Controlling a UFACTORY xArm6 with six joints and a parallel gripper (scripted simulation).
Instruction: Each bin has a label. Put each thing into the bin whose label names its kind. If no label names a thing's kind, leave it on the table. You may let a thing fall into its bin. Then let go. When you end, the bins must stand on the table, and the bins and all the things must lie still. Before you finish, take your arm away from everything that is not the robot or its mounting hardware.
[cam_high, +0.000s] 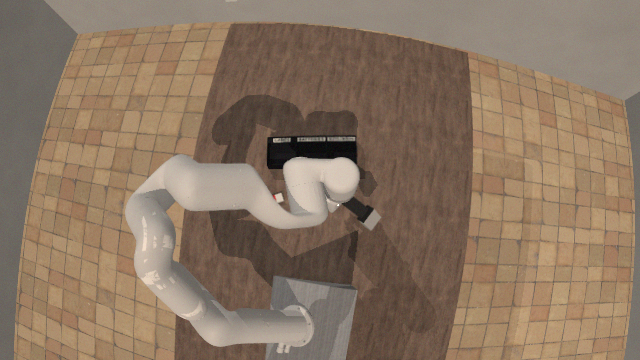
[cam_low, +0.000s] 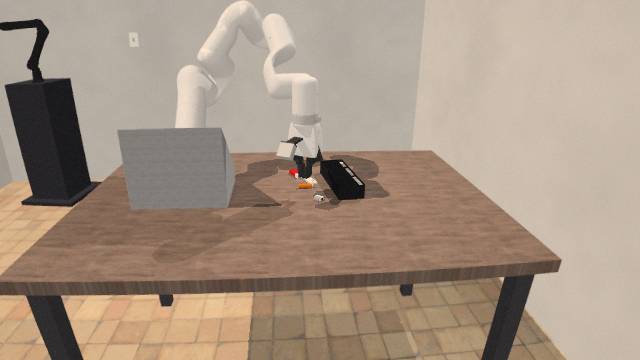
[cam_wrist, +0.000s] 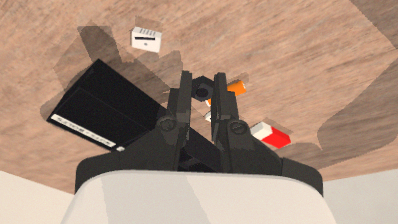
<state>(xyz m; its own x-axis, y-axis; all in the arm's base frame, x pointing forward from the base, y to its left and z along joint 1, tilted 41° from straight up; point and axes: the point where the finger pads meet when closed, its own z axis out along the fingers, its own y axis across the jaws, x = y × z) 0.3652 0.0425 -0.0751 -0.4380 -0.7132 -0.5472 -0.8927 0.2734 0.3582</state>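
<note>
Now: the orange battery 7 cm to the left of my hand and 8 cm below it. From my hand the other things lie so: white domino: 1 cm ahead, 12 cm to the left, 8 cm below; black nut: 2 cm below; eraser: 4 cm behind, 18 cm to the left, 8 cm below.
</note>
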